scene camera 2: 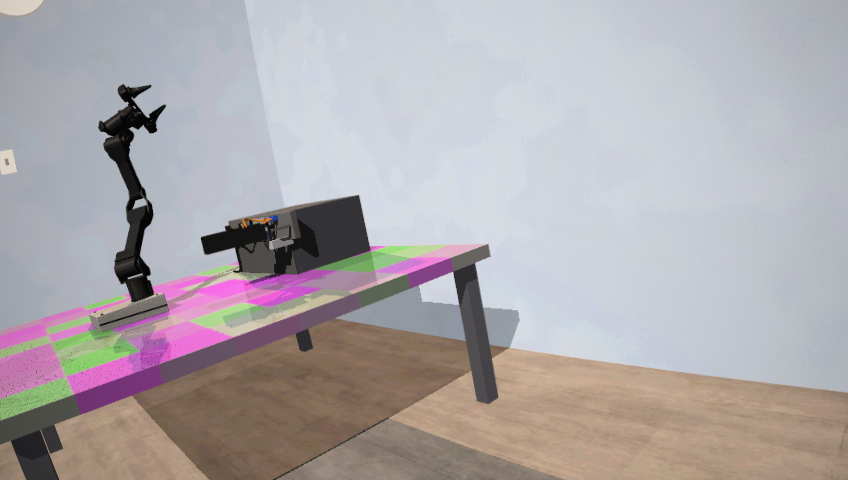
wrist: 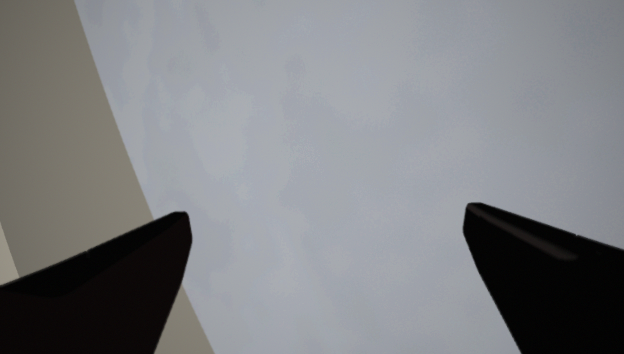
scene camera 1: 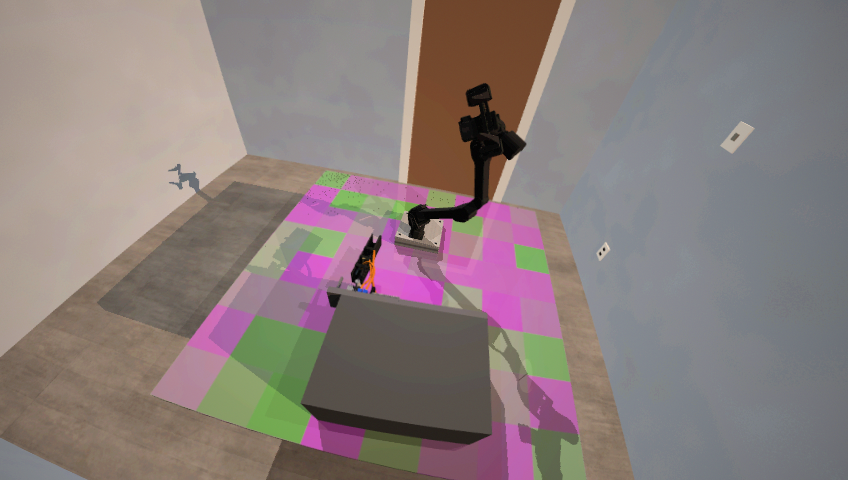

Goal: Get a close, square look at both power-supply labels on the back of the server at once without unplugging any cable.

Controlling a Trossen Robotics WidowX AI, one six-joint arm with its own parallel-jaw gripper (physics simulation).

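Pixels of known places: gripper, fingertip midpoint: (scene camera 2: 158, 95) (wrist: 328, 222) (scene camera 1: 474, 116); arm's base at its link origin: (scene camera 2: 142, 298) (scene camera 1: 416, 234).
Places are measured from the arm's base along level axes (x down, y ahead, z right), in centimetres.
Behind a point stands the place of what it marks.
The server, a dark grey box (scene camera 1: 404, 362) @(x -15.8, y 63.5, z -8.2 cm) (scene camera 2: 334, 233) @(x -4.8, y 64.5, z 13.5 cm), lies on the table with its back towards the robot base. A black bar (scene camera 1: 360, 266) @(x -14.3, y 35.7, z 13.3 cm) (scene camera 2: 229, 239) @(x -11.7, y 26.9, z 14.9 cm) juts from one side of its back, with orange cables (scene camera 1: 372, 267) @(x -12.1, y 33.4, z 9.9 cm) (scene camera 2: 254, 221) @(x -14.3, y 45.1, z -6.7 cm) along it. The power-supply labels cannot be made out in the scene views, and the server does not show in the wrist view. My gripper (scene camera 1: 496, 119) (scene camera 2: 157, 97) @(x -63.5, y 22.3, z -12.1 cm) (wrist: 328, 222) @(x -63.5, y 22.3, z -12.1 cm) is open and empty, raised high above the table and apart from the server. Its two black fingers frame a pale wall in the wrist view.
The robot base (scene camera 1: 419, 242) @(x 0.1, y 4.8, z -2.4 cm) (scene camera 2: 129, 313) @(x 2.0, y -6.3, z 9.1 cm) stands on the pink and green patchwork table (scene camera 1: 544, 356) @(x 4.8, y 43.6, z -57.1 cm) (scene camera 2: 261, 331) @(x 5.6, y 11.3, z 64.8 cm), facing the server's back. A brown door (scene camera 1: 487, 41) is behind the arm. Walls surround the table, and a grey rug (scene camera 1: 178, 255) lies on the floor.
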